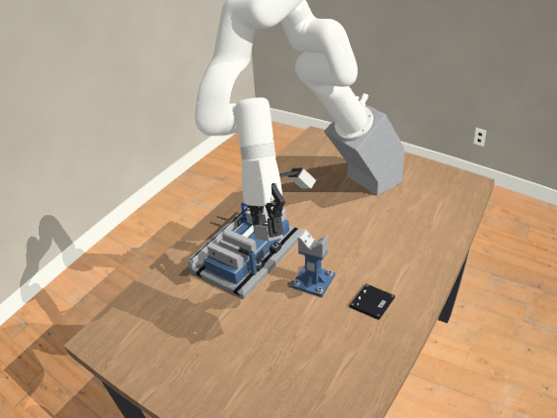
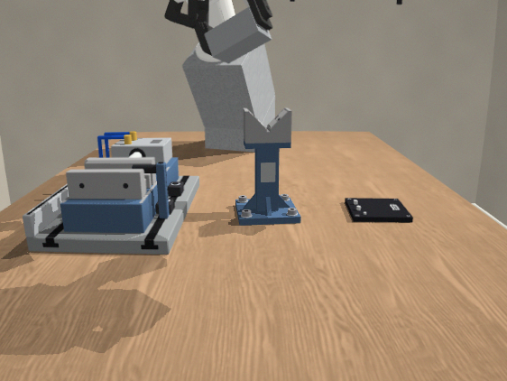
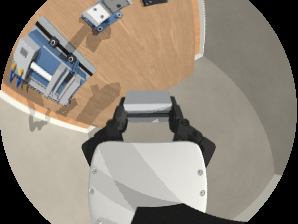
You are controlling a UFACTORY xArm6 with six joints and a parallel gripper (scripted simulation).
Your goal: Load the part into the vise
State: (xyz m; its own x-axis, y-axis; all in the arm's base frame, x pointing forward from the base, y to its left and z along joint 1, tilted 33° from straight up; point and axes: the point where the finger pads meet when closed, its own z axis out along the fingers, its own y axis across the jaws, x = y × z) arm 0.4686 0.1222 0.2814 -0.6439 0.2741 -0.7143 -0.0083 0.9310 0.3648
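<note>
My hand is 190 mm above the fixed jaw, 180 mm to the left of it and 30 mm past it. Round my hand: blue work stop post (210 mm below, 110 mm to the right, 60 mm behind); then black stop rod (180 mm below, 130 mm to the right, 60 mm behind); then part (right at my hand).
</note>
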